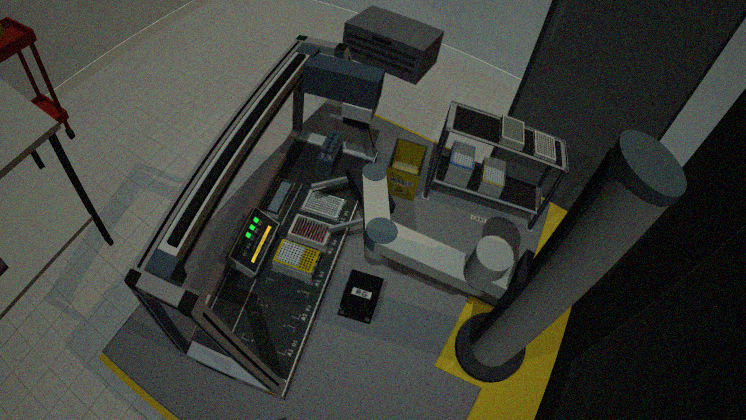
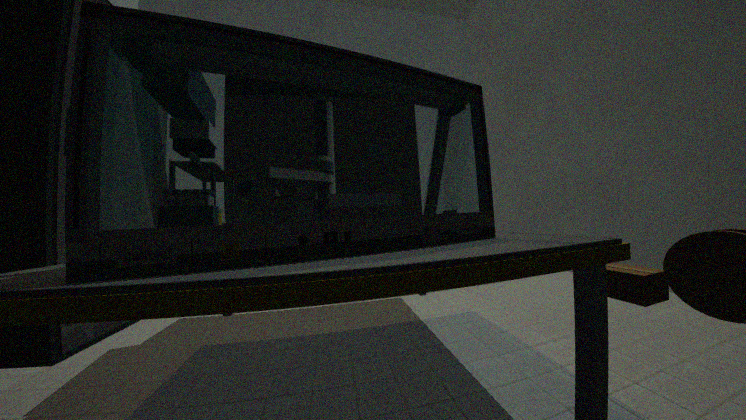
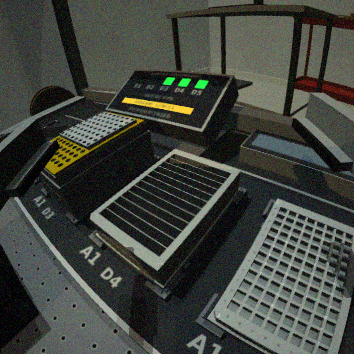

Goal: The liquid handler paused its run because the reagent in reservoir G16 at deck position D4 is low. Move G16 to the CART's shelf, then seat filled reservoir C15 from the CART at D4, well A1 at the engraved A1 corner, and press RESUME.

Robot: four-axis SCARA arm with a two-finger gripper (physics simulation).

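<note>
Reservoir G16, with a pale rim and long parallel troughs, sits at D4 on the liquid handler's deck, beside the "A1 D4" engraving. My gripper is open and empty. Its fingers stand wide apart, above the deck around D4 and D5, and the gripper is not on the reservoir. The cart holds a pale block and a gridded plate on top; no C15 label is readable. The control screen shows green D3, D4 and D5 squares and a yellow bar. RESUME cannot be made out.
A yellow tip box sits at D3, a white gridded plate at D5. A black RG pad lies in front. A yellow waste bin stands between handler and cart. Two boxes stand on the cart's lower shelf.
</note>
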